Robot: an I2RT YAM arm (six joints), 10 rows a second.
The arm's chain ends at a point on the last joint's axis. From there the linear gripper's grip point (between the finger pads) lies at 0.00 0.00 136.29 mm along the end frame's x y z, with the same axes.
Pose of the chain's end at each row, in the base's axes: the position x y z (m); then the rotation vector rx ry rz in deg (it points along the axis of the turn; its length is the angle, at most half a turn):
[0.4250, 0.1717, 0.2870, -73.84, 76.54, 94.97]
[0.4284, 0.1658, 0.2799, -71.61, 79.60, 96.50]
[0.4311, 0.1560, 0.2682, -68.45, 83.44, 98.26]
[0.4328, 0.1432, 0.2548, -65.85, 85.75, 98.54]
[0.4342, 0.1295, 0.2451, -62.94, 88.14, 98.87]
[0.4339, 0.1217, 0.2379, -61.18, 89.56, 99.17]
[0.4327, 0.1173, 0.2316, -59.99, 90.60, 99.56]
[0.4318, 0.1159, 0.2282, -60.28, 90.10, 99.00]
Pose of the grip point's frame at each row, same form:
[0.3851, 0.3020, 0.2872, -73.84, 76.54, 94.97]
[0.3904, 0.2967, 0.2800, -71.61, 79.60, 96.50]
[0.3960, 0.2877, 0.2682, -68.45, 83.44, 98.26]
[0.4014, 0.2758, 0.2547, -65.85, 85.75, 98.54]
[0.4069, 0.2630, 0.2450, -62.94, 88.14, 98.87]
[0.4088, 0.2557, 0.2377, -61.18, 89.56, 99.17]
[0.4088, 0.2515, 0.2314, -59.99, 90.60, 99.56]
[0.4083, 0.2501, 0.2280, -60.28, 90.10, 99.00]

